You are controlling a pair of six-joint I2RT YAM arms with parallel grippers.
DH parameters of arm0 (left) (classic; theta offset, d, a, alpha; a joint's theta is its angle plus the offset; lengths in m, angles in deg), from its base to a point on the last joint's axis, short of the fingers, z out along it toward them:
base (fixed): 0 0 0 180
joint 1: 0 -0.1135 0.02 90
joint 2: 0 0 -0.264 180
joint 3: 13.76 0 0.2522 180
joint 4: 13.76 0 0.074 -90
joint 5: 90 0 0 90
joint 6: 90 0.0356 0 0
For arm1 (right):
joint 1: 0 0.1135 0.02 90
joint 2: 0 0 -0.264 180
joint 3: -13.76 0 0.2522 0
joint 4: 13.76 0 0.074 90
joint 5: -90 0 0 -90
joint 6: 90 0.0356 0 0
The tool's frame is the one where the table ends.
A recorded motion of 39 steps. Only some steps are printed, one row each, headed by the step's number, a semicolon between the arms.
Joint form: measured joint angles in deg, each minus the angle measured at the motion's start. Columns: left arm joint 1, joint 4, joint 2, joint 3, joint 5, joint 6; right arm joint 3, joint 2, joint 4, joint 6, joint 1, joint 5.
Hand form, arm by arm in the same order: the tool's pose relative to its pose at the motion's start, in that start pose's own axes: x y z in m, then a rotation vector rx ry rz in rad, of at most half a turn. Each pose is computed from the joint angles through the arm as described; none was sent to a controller.
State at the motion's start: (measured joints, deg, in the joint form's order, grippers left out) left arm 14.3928 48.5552 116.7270 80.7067 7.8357 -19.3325; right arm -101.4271 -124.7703 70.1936 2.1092 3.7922 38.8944
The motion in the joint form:
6: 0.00 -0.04 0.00 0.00 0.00 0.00; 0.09 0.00 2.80 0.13 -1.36 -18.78
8: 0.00 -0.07 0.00 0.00 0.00 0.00; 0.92 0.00 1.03 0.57 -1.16 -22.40
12: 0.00 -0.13 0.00 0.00 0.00 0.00; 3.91 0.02 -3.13 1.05 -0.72 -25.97
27: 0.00 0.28 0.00 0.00 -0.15 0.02; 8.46 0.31 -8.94 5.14 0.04 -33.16
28: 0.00 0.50 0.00 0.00 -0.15 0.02; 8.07 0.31 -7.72 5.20 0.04 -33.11
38: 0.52 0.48 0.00 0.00 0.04 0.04; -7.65 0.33 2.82 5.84 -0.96 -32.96
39: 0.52 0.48 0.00 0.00 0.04 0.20; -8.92 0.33 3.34 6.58 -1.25 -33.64
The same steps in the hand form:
6: -0.0001 0.0000 0.0000 0.0002 -0.0007 0.0001; 0.0046 -0.0193 -0.0078 0.3266 0.0200 0.0479
8: -0.0001 0.0000 0.0000 0.0004 -0.0011 0.0002; 0.0032 -0.0226 -0.0048 0.3899 0.0046 0.0437
12: -0.0002 -0.0001 0.0000 0.0007 -0.0021 0.0003; 0.0027 -0.0303 0.0063 0.4522 -0.0143 0.0352
27: 0.0005 0.0003 0.0000 -0.0041 0.0037 -0.0003; 0.0045 -0.0411 0.0213 0.5760 -0.0599 0.0812
28: 0.0009 0.0004 0.0000 -0.0053 0.0073 -0.0008; 0.0057 -0.0401 0.0200 0.5762 -0.0465 0.0878
38: 0.0021 -0.0029 0.0005 -0.0017 0.0095 0.0085; -0.0099 -0.0017 -0.0385 0.5645 -0.1409 0.0799
39: 0.0021 -0.0029 0.0005 -0.0017 0.0095 0.0113; -0.0110 -0.0002 -0.0445 0.5741 -0.1601 0.0926

